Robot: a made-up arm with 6 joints.
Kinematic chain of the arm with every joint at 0, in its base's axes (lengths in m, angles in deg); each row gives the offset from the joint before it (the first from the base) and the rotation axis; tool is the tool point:
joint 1: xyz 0 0 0.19 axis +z
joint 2: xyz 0 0.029 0 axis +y
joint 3: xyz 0 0 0.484 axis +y
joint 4: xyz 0 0 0.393 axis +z
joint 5: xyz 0 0 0 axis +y
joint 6: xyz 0 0 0.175 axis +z
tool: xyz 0 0 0
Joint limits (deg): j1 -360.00..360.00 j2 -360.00..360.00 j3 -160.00..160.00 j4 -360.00..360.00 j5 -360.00..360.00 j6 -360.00..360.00
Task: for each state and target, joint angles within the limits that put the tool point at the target. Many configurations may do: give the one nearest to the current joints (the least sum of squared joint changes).
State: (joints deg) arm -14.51 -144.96 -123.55 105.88 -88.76 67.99
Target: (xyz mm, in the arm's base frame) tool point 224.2 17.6 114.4
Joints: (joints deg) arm 31.16 -166.26 -159.31 106.11 -50.62 67.99
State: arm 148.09 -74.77 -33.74 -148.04 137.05 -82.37
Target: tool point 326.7 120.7 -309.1
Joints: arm 191.00 -114.70 -61.88 -143.12 125.82 -82.37
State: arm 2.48 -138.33 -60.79 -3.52 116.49 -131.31
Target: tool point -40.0 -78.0 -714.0
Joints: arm 19.57 -163.67 -45.10 -31.02 81.11 -131.31
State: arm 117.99 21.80 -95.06 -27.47 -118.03 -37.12
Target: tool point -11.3 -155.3 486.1
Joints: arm 119.17 21.36 -113.31 -21.42 -117.77 -37.12
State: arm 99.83 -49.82 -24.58 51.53 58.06 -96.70
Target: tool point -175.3 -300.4 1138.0
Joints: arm 81.63 -18.91 -8.77 51.22 47.57 -96.70
